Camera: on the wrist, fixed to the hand. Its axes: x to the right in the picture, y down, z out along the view.
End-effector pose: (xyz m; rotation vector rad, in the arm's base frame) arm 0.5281 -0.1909 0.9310 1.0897 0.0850 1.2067
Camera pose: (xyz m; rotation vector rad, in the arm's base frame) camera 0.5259 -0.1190 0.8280 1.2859 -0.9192 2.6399
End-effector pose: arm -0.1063 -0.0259 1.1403 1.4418 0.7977 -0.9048
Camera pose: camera -0.1622 0.0791 1.0999 1.6195 -0.5937 0.3055
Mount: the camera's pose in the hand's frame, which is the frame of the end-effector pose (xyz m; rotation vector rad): 0.0063 -0.0754 -0.1003 0.1744 -0.0315 1.6468
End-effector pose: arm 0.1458 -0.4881 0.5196 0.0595 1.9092 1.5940
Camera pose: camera 0.1181 -0.5922 0.4550 -1.6080 -1.4320 -1.6295
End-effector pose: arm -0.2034 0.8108 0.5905 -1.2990 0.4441 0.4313
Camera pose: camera -0.1646 0.6972 0.6275 -0.4833 1.4536 1.7025
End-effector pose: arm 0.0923 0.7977 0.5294 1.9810 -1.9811 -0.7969
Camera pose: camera 0.2084 0.7748 0.5716 -0.0914 -2.7032 -0.1588
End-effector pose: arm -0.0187 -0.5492 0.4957 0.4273 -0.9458 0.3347
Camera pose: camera 0.0897 -0.5648 0.4341 -0.3068 -1.1245 1.9028
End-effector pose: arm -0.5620 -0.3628 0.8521 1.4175 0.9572 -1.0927
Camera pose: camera -0.6206 -0.2541 0.8289 1.6554 -0.4688 0.0862
